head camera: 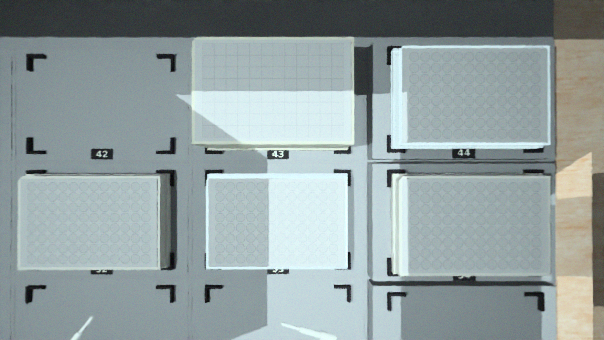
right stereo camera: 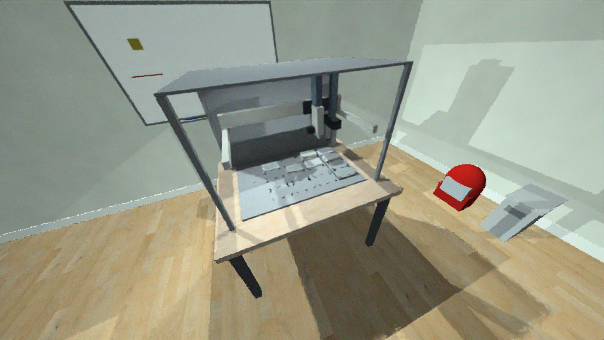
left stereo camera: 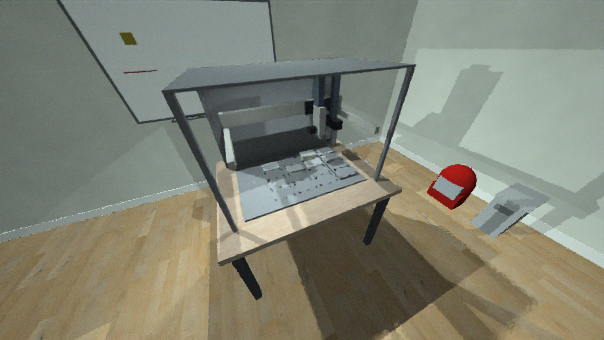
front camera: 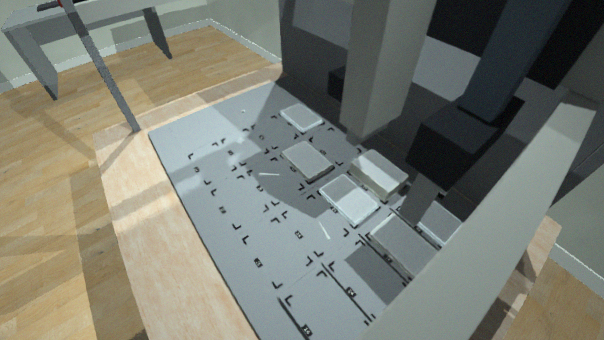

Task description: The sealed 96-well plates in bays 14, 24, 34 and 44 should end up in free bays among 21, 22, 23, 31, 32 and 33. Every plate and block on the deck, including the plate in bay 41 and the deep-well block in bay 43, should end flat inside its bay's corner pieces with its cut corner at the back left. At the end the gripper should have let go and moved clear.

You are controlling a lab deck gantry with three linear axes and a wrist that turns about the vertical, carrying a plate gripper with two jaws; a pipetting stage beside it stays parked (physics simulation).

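Frame: origin at the robot's base, x left, y ahead, z down, level; metres.
Seen in the pictures: gripper, fingertip midpoint: (right stereo camera: pixel 330 142) (left stereo camera: pixel 330 142) (front camera: pixel 422 204); robot's base at its link origin: (right stereo camera: pixel 273 200) (left stereo camera: pixel 275 200) (front camera: pixel 189 156).
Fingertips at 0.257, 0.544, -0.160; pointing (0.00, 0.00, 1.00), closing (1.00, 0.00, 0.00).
Note:
Offsets run from my fingertips to a thing's top centre, as dx, dy, dz. "spot": to the spot under its first point.
My gripper (front camera: pixel 436 194) (left stereo camera: pixel 333 137) (right stereo camera: pixel 331 135) is open and empty, high over the deck near bay 34; its far jaw is hidden. Sealed plates sit in bay 44 @(spot: +0.106, +0.044, +0.131) (front camera: pixel 443 224) (head camera: pixel 475 95), bay 34 @(spot: -0.002, +0.015, +0.131) (front camera: pixel 404 244) (head camera: pixel 472 225), bay 33 @(spot: -0.004, -0.145, +0.146) (front camera: pixel 349 199) (head camera: pixel 277 221) and bay 32 @(spot: -0.006, -0.310, +0.146) (front camera: pixel 306 160) (head camera: pixel 89 223). They look flat; their cut corners are too faint to tell. The deep-well block @(+0.107, -0.152, +0.118) (front camera: pixel 380 172) (head camera: pixel 272 92) stands in bay 43. The bay 41 plate @(+0.107, -0.480, +0.146) (front camera: pixel 301 117) lies flat in the front view. Bays 14, 24, 21, 22, 23 and 31 hold no plate.
Thin white stick-like pieces lie in bay 22 @(spot: -0.109, -0.337, +0.155) (front camera: pixel 269 174) (head camera: pixel 82 327) and bay 23 @(spot: -0.102, -0.123, +0.155) (front camera: pixel 324 230) (head camera: pixel 310 331). The light grey pipetting stage (front camera: pixel 376 65) hangs left of the gripper. A pale gantry beam (front camera: pixel 520 200) crosses the front view's right side. Bay 42 holds no plate.

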